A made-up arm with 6 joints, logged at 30 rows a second.
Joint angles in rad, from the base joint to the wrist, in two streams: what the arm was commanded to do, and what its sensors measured. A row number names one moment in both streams.
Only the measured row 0 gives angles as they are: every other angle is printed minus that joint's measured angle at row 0.
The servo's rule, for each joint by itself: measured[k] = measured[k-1] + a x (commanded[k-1-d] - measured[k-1]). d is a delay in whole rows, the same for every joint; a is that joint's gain. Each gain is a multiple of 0.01, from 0.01 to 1. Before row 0 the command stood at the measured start. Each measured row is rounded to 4 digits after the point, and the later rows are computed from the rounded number. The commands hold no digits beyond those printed.
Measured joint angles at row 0:
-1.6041, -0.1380, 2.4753, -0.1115, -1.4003, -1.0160
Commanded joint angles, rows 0 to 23:
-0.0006, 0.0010, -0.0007, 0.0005, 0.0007, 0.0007
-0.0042, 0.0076, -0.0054, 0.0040, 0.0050, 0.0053
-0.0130, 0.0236, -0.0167, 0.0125, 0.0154, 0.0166
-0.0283, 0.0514, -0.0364, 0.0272, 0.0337, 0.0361
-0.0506, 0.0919, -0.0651, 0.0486, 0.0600, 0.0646
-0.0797, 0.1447, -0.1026, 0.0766, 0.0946, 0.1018
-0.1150, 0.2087, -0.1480, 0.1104, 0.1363, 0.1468
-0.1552, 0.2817, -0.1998, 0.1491, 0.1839, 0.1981
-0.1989, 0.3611, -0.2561, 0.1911, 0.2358, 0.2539
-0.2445, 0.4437, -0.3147, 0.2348, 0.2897, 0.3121
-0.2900, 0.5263, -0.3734, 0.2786, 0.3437, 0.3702
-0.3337, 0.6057, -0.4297, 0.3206, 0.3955, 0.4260
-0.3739, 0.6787, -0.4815, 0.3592, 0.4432, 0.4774
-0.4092, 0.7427, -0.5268, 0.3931, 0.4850, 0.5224
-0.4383, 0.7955, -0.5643, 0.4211, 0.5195, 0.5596
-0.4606, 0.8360, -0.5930, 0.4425, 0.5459, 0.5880
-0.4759, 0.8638, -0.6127, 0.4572, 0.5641, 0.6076
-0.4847, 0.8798, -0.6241, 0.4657, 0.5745, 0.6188
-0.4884, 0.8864, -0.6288, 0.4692, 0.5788, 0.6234
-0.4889, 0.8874, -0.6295, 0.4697, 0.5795, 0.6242
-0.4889, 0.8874, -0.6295, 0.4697, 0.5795, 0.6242
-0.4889, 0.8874, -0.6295, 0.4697, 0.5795, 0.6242
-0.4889, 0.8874, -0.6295, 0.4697, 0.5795, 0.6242
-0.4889, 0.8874, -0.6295, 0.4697, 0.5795, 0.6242
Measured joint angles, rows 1 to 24:
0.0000, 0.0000, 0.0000, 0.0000, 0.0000, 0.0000
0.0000, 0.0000, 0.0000, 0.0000, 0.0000, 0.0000
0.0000, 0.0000, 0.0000, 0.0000, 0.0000, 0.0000
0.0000, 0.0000, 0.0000, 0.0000, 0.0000, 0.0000
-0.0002, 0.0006, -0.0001, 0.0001, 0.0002, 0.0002
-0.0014, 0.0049, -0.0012, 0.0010, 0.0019, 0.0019
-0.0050, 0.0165, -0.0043, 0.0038, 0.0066, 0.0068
-0.0122, 0.0381, -0.0107, 0.0094, 0.0161, 0.0165
-0.0241, 0.0715, -0.0216, 0.0188, 0.0315, 0.0324
-0.0413, 0.1169, -0.0378, 0.0327, 0.0536, 0.0553
-0.0641, 0.1738, -0.0598, 0.0513, 0.0825, 0.0855
-0.0923, 0.2407, -0.0878, 0.0748, 0.1180, 0.1227
-0.1253, 0.3153, -0.1215, 0.1027, 0.1592, 0.1660
-0.1623, 0.3949, -0.1601, 0.1344, 0.2049, 0.2142
-0.2019, 0.4764, -0.2028, 0.1690, 0.2535, 0.2657
-0.2428, 0.5566, -0.2482, 0.2054, 0.3032, 0.3186
-0.2834, 0.6323, -0.2949, 0.2423, 0.3522, 0.3710
-0.3224, 0.7007, -0.3413, 0.2785, 0.3987, 0.4210
-0.3583, 0.7595, -0.3859, 0.3127, 0.4410, 0.4667
-0.3900, 0.8069, -0.4273, 0.3439, 0.4777, 0.5067
-0.4166, 0.8422, -0.4644, 0.3711, 0.5079, 0.5400
-0.4377, 0.8655, -0.4963, 0.3938, 0.5312, 0.5660
-0.4534, 0.8785, -0.5228, 0.4119, 0.5479, 0.5849
-0.4644, 0.8840, -0.5441, 0.4258, 0.5590, 0.5979
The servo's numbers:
d 4
a 0.31 0.62 0.20 0.24 0.35 0.33

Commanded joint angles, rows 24 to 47:
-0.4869, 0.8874, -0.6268, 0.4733, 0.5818, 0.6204
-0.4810, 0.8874, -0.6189, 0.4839, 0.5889, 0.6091
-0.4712, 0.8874, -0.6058, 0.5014, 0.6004, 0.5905
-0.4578, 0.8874, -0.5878, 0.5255, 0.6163, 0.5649
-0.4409, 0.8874, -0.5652, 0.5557, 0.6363, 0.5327
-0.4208, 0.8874, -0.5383, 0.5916, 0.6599, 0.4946
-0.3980, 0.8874, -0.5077, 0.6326, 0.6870, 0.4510
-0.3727, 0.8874, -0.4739, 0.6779, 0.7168, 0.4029
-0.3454, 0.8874, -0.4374, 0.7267, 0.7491, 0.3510
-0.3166, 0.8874, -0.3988, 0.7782, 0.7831, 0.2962
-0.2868, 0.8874, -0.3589, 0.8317, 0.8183, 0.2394
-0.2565, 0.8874, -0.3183, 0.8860, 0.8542, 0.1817
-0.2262, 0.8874, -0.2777, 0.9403, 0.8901, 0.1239
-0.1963, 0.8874, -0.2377, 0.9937, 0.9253, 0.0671
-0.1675, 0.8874, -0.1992, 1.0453, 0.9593, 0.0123
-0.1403, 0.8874, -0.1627, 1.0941, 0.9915, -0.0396
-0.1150, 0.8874, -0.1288, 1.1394, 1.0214, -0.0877
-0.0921, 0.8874, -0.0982, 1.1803, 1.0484, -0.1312
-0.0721, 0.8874, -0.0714, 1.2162, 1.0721, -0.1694
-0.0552, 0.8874, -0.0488, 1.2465, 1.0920, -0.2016
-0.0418, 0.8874, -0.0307, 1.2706, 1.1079, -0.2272
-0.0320, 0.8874, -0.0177, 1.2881, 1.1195, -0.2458
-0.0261, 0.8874, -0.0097, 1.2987, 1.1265, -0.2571
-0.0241, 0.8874, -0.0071, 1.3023, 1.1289, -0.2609
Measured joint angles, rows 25 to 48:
-0.4720, 0.8861, -0.5612, 0.4363, 0.5662, 0.6066
-0.4772, 0.8869, -0.5749, 0.4443, 0.5709, 0.6124
-0.4808, 0.8872, -0.5858, 0.4504, 0.5739, 0.6163
-0.4833, 0.8873, -0.5945, 0.4550, 0.5759, 0.6189
-0.4844, 0.8874, -0.6010, 0.4594, 0.5780, 0.6194
-0.4833, 0.8874, -0.6046, 0.4653, 0.5818, 0.6160
-0.4795, 0.8874, -0.6048, 0.4740, 0.5883, 0.6076
-0.4728, 0.8874, -0.6014, 0.4864, 0.5981, 0.5935
-0.4629, 0.8874, -0.5942, 0.5030, 0.6115, 0.5734
-0.4498, 0.8874, -0.5830, 0.5243, 0.6284, 0.5474
-0.4337, 0.8874, -0.5679, 0.5503, 0.6489, 0.5156
-0.4148, 0.8874, -0.5491, 0.5809, 0.6727, 0.4784
-0.3933, 0.8874, -0.5268, 0.6159, 0.6994, 0.4364
-0.3695, 0.8874, -0.5012, 0.6549, 0.7287, 0.3901
-0.3439, 0.8874, -0.4727, 0.6973, 0.7601, 0.3404
-0.3168, 0.8874, -0.4418, 0.7426, 0.7930, 0.2880
-0.2887, 0.8874, -0.4090, 0.7900, 0.8270, 0.2338
-0.2601, 0.8874, -0.3747, 0.8389, 0.8614, 0.1788
-0.2314, 0.8874, -0.3396, 0.8884, 0.8957, 0.1239
-0.2032, 0.8874, -0.3042, 0.9378, 0.9292, 0.0699
-0.1759, 0.8874, -0.2691, 0.9862, 0.9615, 0.0179
-0.1499, 0.8874, -0.2349, 1.0328, 0.9919, -0.0313
-0.1258, 0.8874, -0.2022, 1.0768, 1.0200, -0.0769
-0.1039, 0.8874, -0.1715, 1.1175, 1.0452, -0.1181

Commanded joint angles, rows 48 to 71:
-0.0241, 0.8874, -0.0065, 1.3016, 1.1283, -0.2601
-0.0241, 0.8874, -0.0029, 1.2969, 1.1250, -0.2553
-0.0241, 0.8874, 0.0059, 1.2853, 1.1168, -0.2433
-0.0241, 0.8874, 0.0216, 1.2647, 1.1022, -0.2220
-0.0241, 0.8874, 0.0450, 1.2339, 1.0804, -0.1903
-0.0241, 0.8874, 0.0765, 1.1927, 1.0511, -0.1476
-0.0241, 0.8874, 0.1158, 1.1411, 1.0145, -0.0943
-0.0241, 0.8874, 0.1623, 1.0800, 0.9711, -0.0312
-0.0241, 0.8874, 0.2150, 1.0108, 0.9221, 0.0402
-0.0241, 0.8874, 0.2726, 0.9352, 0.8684, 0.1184
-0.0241, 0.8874, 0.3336, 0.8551, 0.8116, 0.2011
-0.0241, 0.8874, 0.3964, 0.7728, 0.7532, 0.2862
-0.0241, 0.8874, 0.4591, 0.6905, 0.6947, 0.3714
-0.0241, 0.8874, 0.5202, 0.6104, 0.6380, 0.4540
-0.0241, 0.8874, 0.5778, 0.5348, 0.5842, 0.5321
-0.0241, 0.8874, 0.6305, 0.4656, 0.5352, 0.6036
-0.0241, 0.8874, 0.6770, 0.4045, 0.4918, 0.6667
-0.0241, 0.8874, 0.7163, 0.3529, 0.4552, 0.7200
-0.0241, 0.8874, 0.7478, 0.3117, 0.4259, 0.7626
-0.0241, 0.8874, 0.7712, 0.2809, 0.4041, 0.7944
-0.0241, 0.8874, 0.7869, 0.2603, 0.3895, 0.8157
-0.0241, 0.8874, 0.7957, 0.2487, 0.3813, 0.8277
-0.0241, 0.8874, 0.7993, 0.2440, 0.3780, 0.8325
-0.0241, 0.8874, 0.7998, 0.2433, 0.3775, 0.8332
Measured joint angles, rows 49 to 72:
-0.0846, 0.8874, -0.1433, 1.1542, 1.0671, -0.1541
-0.0683, 0.8874, -0.1182, 1.1863, 1.0854, -0.1844
-0.0552, 0.8874, -0.0965, 1.2133, 1.0998, -0.2084
-0.0456, 0.8874, -0.0786, 1.2347, 1.1100, -0.2257
-0.0389, 0.8874, -0.0642, 1.2508, 1.1164, -0.2371
-0.0343, 0.8874, -0.0519, 1.2619, 1.1194, -0.2431
-0.0311, 0.8874, -0.0403, 1.2675, 1.1185, -0.2432
-0.0289, 0.8874, -0.0279, 1.2668, 1.1128, -0.2362
-0.0274, 0.8874, -0.0133, 1.2589, 1.1015, -0.2211
-0.0264, 0.8874, 0.0047, 1.2430, 1.0839, -0.1968
-0.0257, 0.8874, 0.0269, 1.2185, 1.0596, -0.1630
-0.0252, 0.8874, 0.0540, 1.1853, 1.0286, -0.1195
-0.0249, 0.8874, 0.0862, 1.1434, 0.9913, -0.0668
-0.0247, 0.8874, 0.1235, 1.0934, 0.9483, -0.0057
-0.0245, 0.8874, 0.1655, 1.0362, 0.9005, 0.0625
-0.0244, 0.8874, 0.2117, 0.9730, 0.8489, 0.1363
-0.0243, 0.8874, 0.2612, 0.9052, 0.7949, 0.2139
-0.0242, 0.8874, 0.3130, 0.8344, 0.7400, 0.2931
-0.0242, 0.8874, 0.3660, 0.7625, 0.6855, 0.3720
-0.0242, 0.8874, 0.4189, 0.6912, 0.6329, 0.4484
-0.0242, 0.8874, 0.4705, 0.6224, 0.5835, 0.5204
-0.0242, 0.8874, 0.5197, 0.5577, 0.5386, 0.5863
-0.0242, 0.8874, 0.5653, 0.4987, 0.4992, 0.6445
-0.0242, 0.8874, 0.6065, 0.4464, 0.4659, 0.6940

